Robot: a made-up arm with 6 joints. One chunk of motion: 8 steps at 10 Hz.
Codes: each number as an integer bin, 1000 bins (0 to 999) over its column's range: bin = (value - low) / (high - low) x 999, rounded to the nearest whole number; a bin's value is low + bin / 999 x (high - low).
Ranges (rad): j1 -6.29..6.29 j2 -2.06..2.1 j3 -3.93..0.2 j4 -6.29..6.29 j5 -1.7..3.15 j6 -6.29..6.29
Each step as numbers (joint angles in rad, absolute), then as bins.
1 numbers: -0.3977 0.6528 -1.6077 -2.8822 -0.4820 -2.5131
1 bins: 468 651 562 271 251 300
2 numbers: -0.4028 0.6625 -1.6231 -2.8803 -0.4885 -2.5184
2 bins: 468 654 558 271 250 300
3 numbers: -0.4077 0.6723 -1.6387 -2.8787 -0.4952 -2.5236
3 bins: 467 656 554 271 248 299
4 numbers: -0.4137 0.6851 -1.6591 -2.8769 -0.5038 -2.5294
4 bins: 467 659 549 271 246 299
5 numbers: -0.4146 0.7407 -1.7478 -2.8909 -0.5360 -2.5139
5 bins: 467 673 528 270 240 300
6 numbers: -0.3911 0.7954 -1.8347 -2.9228 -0.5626 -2.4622
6 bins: 468 686 507 267 234 304
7 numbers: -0.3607 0.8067 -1.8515 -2.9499 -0.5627 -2.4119
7 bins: 471 688 503 265 234 308
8 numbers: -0.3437 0.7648 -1.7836 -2.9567 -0.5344 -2.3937
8 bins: 472 678 519 265 240 309
